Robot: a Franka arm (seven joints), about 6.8 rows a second.
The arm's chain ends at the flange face. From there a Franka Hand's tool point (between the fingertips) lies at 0.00 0.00 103.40 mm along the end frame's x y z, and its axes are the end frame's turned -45 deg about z.
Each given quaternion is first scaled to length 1.
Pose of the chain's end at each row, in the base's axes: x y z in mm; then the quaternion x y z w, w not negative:
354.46 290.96 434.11 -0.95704 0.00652 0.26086 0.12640
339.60 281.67 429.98 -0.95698 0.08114 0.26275 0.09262
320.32 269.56 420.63 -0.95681 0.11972 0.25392 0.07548
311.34 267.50 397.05 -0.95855 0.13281 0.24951 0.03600
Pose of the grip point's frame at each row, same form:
303.00 316.33 348.09 -0.88669 -0.36022 0.19263 0.21661
289.16 304.41 342.63 -0.91518 -0.29126 0.20730 0.18612
271.95 290.78 331.74 -0.92980 -0.25555 0.20571 0.16691
262.87 281.49 306.79 -0.93641 -0.24412 0.21674 0.12874

